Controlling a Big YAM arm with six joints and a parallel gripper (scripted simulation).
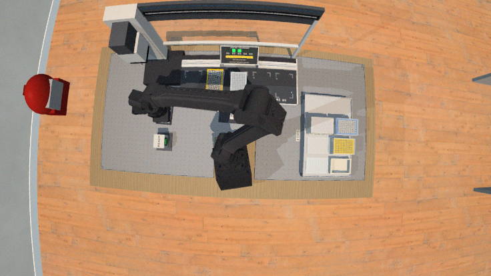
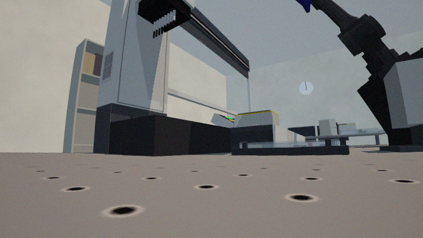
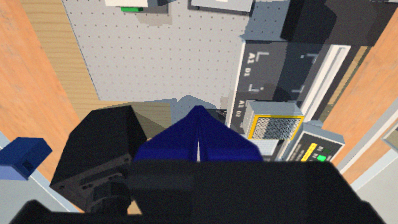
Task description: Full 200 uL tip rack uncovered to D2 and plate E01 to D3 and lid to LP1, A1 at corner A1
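Right now my hand is 230 mm above the ready key, 120 mm past it and 70 mm to the right of it. Also, from my hand: clear plate lid: 300 mm below, 110 mm to the left, 50 mm ahead; lid park LP1: 310 mm below, 110 mm to the left, 50 mm ahead; yellow tip rack: 210 mm below, 200 mm to the right, 180 mm ahead.
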